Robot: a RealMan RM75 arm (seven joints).
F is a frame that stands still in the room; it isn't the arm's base.
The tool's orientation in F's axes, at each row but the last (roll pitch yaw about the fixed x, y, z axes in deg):
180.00, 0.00, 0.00
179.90, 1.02, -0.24
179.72, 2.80, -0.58
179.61, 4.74, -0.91
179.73, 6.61, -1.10
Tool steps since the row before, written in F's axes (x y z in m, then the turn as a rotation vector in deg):
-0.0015, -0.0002, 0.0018, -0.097, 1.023, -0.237
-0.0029, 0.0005, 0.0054, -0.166, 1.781, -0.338
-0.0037, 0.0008, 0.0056, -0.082, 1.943, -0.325
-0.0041, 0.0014, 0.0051, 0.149, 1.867, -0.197
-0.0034, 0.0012, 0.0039, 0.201, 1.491, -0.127
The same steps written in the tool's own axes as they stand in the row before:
-0.0015, 0.0002, -0.0018, -0.097, -1.023, 0.237
-0.0030, -0.0005, -0.0053, -0.167, -1.781, 0.338
-0.0040, -0.0007, -0.0054, -0.086, -1.944, 0.320
-0.0045, -0.0013, -0.0048, 0.135, -1.870, 0.174
-0.0038, -0.0011, -0.0035, 0.186, -1.495, 0.099

